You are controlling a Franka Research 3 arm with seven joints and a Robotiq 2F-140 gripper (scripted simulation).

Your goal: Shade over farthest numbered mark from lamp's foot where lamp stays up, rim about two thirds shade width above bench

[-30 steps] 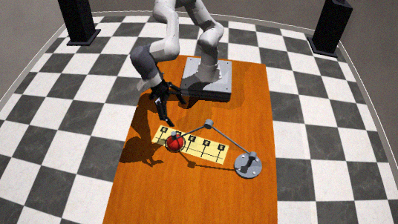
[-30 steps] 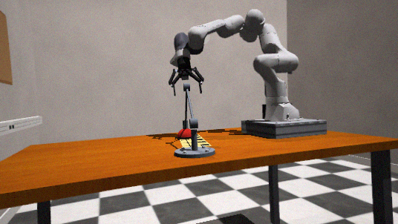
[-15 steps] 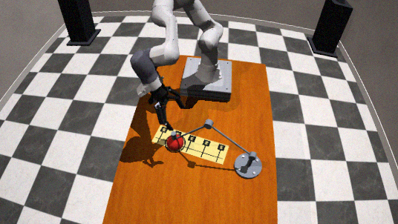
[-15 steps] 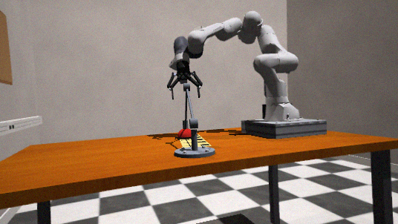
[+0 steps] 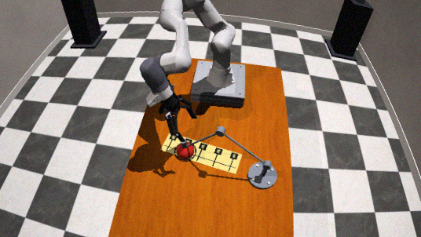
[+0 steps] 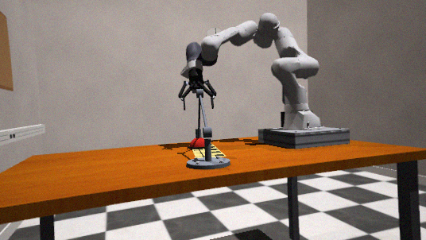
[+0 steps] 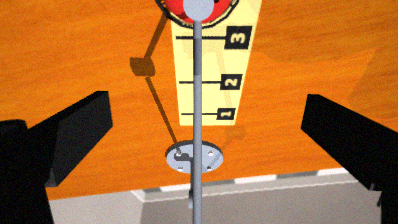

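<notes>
Right now the yellow numbered strip is 22 cm below my hand, 6 cm to the left of it and 1 cm behind it. The rest, counted from my hand: round grey foot: 40 cm to the left, 19 cm below, 10 cm ahead.
</notes>
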